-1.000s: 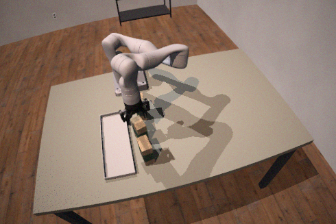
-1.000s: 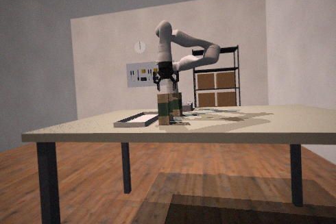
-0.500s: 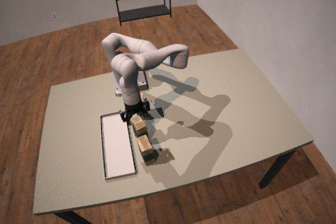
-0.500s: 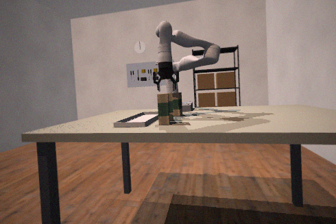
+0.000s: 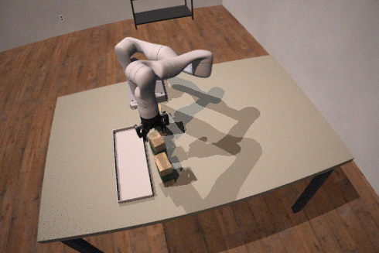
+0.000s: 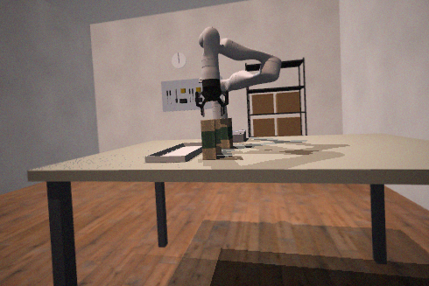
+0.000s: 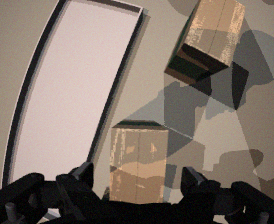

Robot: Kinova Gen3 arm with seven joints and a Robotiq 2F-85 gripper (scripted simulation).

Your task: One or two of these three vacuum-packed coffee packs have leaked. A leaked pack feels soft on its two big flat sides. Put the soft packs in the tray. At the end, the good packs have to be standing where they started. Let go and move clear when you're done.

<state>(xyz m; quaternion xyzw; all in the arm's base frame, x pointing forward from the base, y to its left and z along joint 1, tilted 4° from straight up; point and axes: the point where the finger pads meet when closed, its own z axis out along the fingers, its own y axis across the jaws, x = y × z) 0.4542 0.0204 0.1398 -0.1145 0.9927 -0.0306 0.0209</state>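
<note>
My hand is 2 cm past the white tray, 14 cm to the left of it and 16 cm above it.
</note>
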